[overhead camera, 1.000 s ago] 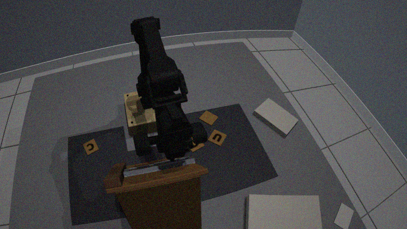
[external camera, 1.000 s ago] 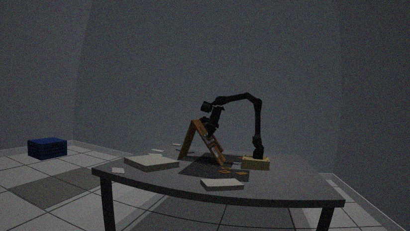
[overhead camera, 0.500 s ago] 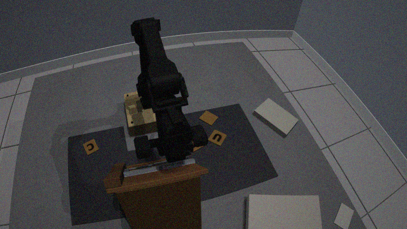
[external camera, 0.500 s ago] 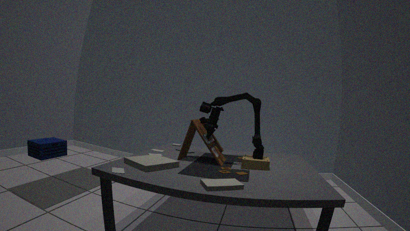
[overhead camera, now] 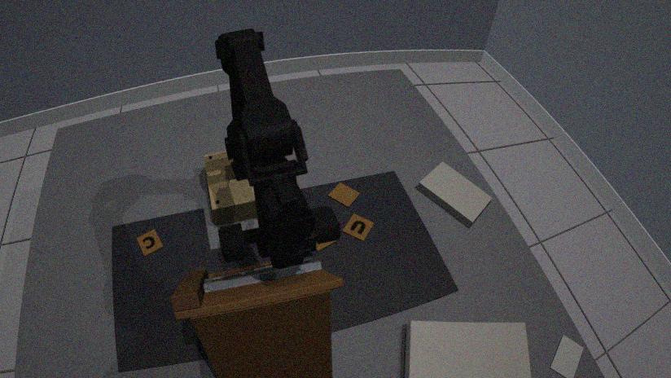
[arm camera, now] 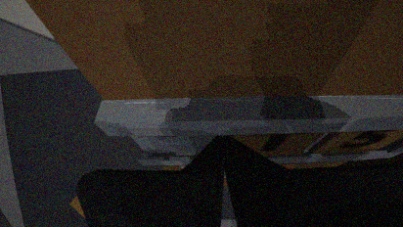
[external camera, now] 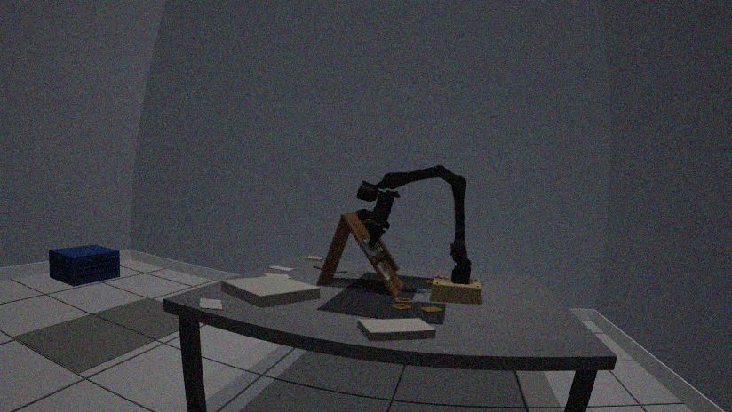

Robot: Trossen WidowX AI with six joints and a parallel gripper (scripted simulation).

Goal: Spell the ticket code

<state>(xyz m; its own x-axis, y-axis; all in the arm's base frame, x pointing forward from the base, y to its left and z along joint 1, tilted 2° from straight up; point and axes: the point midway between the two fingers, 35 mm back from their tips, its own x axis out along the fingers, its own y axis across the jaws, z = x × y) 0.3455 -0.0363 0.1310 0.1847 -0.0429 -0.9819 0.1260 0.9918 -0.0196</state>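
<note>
Right now the letter tile is 130 mm behind my gripper tip, 240 mm to the left of it and 160 mm below it. The rest, counted from my gripper tip: pale slab (120 mm behind, 530 mm to the left, 160 mm below); then white ticket (50 mm behind, 80 mm below).
</note>
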